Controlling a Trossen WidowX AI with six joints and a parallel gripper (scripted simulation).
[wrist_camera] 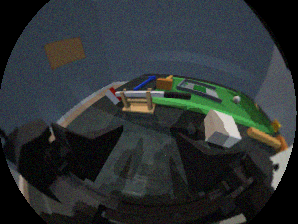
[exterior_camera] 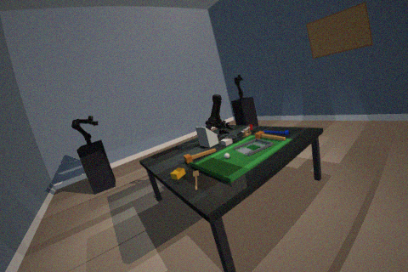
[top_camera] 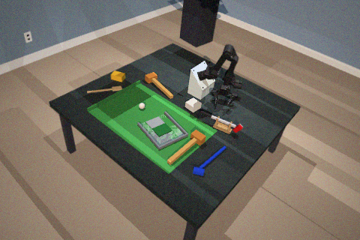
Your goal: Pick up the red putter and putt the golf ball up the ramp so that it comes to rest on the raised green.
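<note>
The white block is 11 cm ahead of my gripper tip, 16 cm to the right of it and 5 cm below it. From my gripper tip the other things lie so: wooden stand: 10 cm ahead, 12 cm to the left, 4 cm below; blue putter: 38 cm ahead, 26 cm to the left, 6 cm below; red putter: 11 cm ahead, 10 cm to the left, 1 cm below.
</note>
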